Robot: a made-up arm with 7 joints.
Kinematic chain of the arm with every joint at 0, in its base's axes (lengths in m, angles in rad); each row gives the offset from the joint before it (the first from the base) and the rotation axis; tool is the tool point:
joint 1: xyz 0 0 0.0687 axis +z
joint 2: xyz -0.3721 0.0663 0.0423 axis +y
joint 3: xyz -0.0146 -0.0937 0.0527 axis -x
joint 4: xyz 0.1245 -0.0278 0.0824 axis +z
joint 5: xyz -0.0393 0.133 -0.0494 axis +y
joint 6: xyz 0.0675 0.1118 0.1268 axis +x
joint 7: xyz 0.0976 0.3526 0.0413 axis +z
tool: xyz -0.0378 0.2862 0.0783
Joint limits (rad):
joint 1: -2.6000..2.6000
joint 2: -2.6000..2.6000
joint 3: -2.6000..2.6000
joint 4: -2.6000..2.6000
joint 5: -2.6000..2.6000
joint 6: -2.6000..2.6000
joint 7: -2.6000..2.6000
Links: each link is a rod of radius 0.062 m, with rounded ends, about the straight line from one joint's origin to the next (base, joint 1, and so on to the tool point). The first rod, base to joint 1, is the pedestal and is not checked.
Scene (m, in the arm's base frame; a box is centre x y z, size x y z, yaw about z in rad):
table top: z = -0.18
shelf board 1: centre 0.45 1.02 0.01 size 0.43 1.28 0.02 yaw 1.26
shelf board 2: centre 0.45 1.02 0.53 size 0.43 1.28 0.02 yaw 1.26
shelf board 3: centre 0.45 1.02 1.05 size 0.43 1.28 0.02 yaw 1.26
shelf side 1: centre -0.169 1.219 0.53 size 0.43 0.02 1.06 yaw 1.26
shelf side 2: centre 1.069 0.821 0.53 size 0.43 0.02 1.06 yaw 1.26
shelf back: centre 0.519 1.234 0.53 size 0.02 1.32 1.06 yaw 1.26
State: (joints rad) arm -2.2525 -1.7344 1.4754 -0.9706 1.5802 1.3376 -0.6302
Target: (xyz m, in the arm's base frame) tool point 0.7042 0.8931 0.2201
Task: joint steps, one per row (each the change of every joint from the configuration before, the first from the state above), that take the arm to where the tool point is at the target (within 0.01 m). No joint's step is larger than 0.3 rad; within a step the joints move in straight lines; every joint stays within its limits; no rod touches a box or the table.
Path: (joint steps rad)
1: -0.0695 0.2777 -0.0445 -0.1301 0.0958 0.0339 0.1925
2: -0.0695 0.2777 -0.0445 -0.1302 0.0958 0.0340 0.1925
3: -0.0695 0.2777 -0.0444 -0.1301 0.0959 0.0339 0.1925
4: -0.0695 0.2777 -0.0445 -0.1302 0.0958 0.0339 0.1925
5: -0.0695 0.2777 -0.0445 -0.1301 0.0958 0.0340 0.1925
6: 0.0000 -0.1503 0.0285 0.0455 -0.0219 0.2732 0.1103
7: 0.0000 -0.1502 0.0285 0.0455 -0.0220 0.2731 0.1103
8: 0.0000 -0.1503 0.0285 0.0456 -0.0219 0.2732 0.1103
9: 0.0000 -0.1503 0.0285 0.0455 -0.0220 0.2732 0.1103
10: 0.0065 -0.1822 0.0304 0.0541 -0.0712 -0.1452 -0.2885
11: 0.0065 -0.1821 0.0304 0.0541 -0.0713 -0.1452 -0.2884
12: 0.0065 -0.1822 0.0304 0.0541 -0.0713 -0.1452 -0.2885
13: 0.0065 -0.1822 0.0305 0.0541 -0.0713 -0.1452 -0.2884
14: 0.0065 -0.1822 0.0304 0.0541 -0.0713 -0.1452 -0.2885

